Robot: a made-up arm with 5 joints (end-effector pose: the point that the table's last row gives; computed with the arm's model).
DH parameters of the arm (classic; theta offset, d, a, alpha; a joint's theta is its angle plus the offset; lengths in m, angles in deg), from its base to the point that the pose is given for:
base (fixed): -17.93 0 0.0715 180
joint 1: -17.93 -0.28 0.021 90
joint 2: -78.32 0 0.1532 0
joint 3: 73.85 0 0.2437 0
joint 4: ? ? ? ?
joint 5: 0 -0.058 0.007 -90
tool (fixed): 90 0.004 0 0
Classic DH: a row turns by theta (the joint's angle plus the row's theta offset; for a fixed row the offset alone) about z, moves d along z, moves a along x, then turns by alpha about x.
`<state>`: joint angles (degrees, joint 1 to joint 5).
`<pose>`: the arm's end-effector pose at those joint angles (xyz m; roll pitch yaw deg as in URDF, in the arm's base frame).
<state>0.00 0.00 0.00 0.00 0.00</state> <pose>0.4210 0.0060 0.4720 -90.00 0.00 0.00</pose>
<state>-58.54 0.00 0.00 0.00 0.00</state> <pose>0.2284 0.2937 0.4720 -90.00 0.00 58.54</pose>
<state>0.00 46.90 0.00 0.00 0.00</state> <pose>0.4561 0.0060 0.1688 -90.00 46.90 0.00</pose>
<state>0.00 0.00 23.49 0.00 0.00</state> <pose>0.4128 0.0060 0.3486 -90.00 23.49 0.00</pose>
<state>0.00 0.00 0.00 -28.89 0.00</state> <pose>0.4027 0.0060 0.4972 -90.00 -28.89 0.00</pose>
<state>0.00 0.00 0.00 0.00 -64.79</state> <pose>0.4210 -0.0026 0.4716 -25.21 0.00 0.00</pose>
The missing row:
joint 4: -85.53 0.024 0.016 90
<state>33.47 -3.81 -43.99 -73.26 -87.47</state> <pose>0.1974 -0.0870 0.6637 177.47 -58.94 146.53</pose>
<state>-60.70 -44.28 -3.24 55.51 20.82</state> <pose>0.1145 0.1226 0.6139 -110.82 7.99 60.70</pose>
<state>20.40 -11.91 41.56 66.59 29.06</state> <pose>0.3175 -0.0818 0.2697 60.94 83.76 159.60</pose>
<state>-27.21 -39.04 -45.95 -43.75 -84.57</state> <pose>-0.0284 -0.0520 0.6921 174.57 -51.26 -152.79</pose>
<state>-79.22 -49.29 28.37 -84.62 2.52</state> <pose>0.0608 0.0915 0.5556 87.48 -74.46 -100.78</pose>
